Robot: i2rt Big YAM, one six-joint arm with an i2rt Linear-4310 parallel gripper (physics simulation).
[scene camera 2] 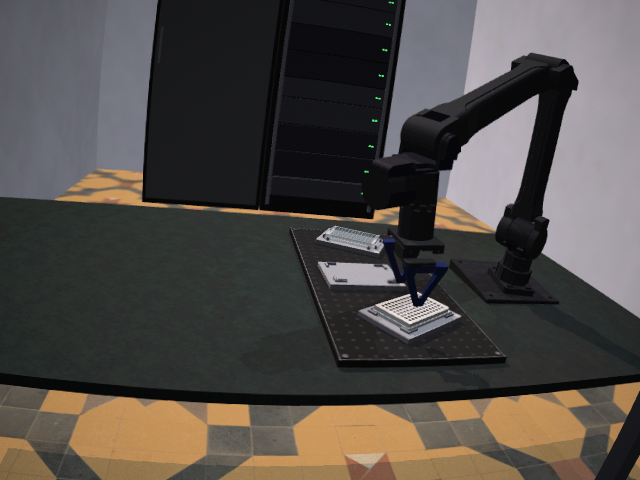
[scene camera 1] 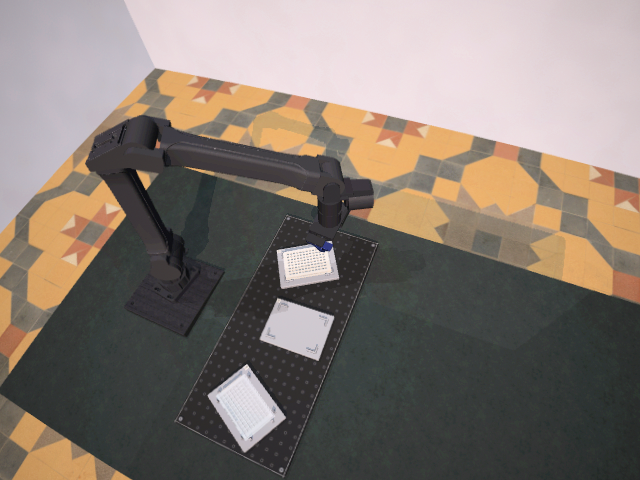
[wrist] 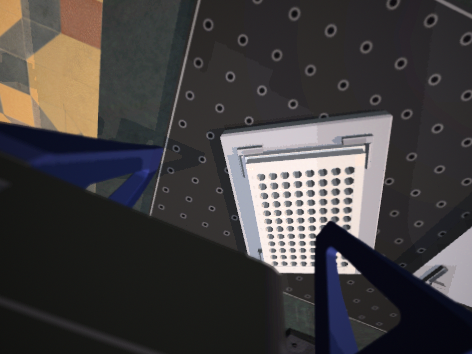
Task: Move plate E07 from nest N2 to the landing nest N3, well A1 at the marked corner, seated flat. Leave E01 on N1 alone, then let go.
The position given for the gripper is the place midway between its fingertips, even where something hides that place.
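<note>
Scene camera 1 shows a plate nest (scene camera 1: pixel 302 330) together with the gripper (scene camera 1: pixel 329 236), which is open and holds nothing. In scene camera 2 the gripper (scene camera 2: pixel 408 294) appears along with the nest (scene camera 2: pixel 342 276), while the wrist view has the nest (wrist: pixel 437 266) and the gripper (wrist: pixel 244 195).
</note>
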